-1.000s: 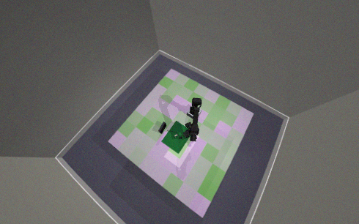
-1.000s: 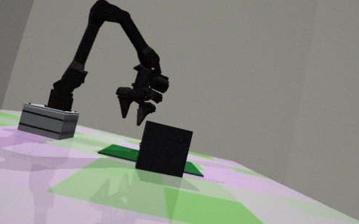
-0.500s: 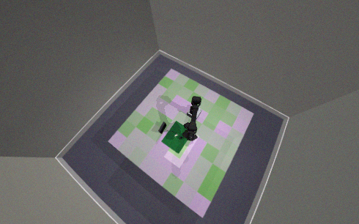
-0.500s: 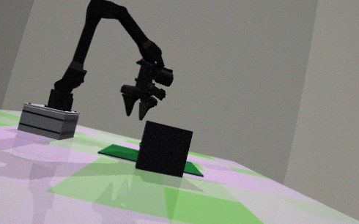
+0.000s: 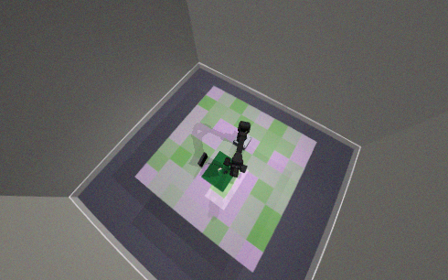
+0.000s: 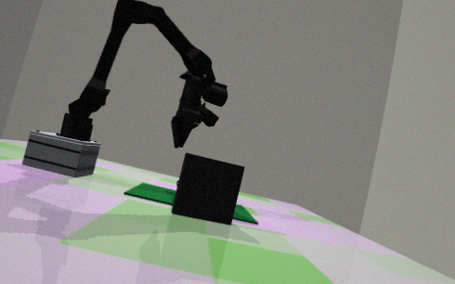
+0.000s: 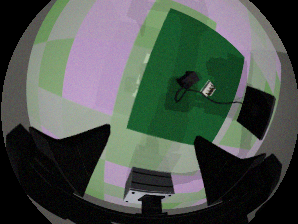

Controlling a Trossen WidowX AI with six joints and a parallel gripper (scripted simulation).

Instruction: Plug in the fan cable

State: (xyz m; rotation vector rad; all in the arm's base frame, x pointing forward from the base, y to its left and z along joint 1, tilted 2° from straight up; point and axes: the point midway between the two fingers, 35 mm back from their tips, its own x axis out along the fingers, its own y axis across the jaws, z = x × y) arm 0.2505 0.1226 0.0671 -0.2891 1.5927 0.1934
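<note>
Now: gripper tip 70 mm short of the fan plug, 40 mm to the left of it and 110 mm above it. Also, from my gripper tip: green board: 80 mm ahead, 80 mm to the right, 140 mm below; then black fan: 120 mm ahead, 260 mm to the right, 70 mm below.
</note>
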